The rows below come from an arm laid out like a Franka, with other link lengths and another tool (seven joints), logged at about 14 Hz.
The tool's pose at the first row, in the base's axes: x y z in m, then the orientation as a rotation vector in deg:
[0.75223, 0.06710, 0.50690, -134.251, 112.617, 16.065]
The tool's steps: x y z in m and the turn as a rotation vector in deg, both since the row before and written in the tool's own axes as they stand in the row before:
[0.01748, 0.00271, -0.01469, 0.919, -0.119, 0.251]
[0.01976, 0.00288, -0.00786, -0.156, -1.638, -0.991]
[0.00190, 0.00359, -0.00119, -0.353, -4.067, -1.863]
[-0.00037, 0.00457, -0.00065, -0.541, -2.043, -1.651]
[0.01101, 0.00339, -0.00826, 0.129, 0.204, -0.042]
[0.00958, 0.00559, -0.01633, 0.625, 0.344, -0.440]
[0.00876, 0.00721, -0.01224, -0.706, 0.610, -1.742]
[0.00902, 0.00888, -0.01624, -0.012, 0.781, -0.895]
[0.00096, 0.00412, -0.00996, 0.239, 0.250, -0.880]
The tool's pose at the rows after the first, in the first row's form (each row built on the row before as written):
[0.75384, 0.04717, 0.51826, -133.393, 112.574, 15.252]
[0.75480, 0.02614, 0.52244, -133.414, 110.677, 17.153]
[0.75171, 0.02339, 0.52336, -132.781, 106.653, 21.784]
[0.74725, 0.02255, 0.52429, -133.221, 103.817, 24.336]
[0.74745, 0.00909, 0.52874, -133.298, 103.830, 23.979]
[0.74615, -0.00599, 0.54142, -133.455, 103.307, 22.918]
[0.74254, -0.01950, 0.55054, -135.697, 101.559, 22.702]
[0.73831, -0.03487, 0.56358, -136.890, 100.768, 21.721]
[0.73578, -0.03966, 0.57295, -137.569, 99.707, 21.095]

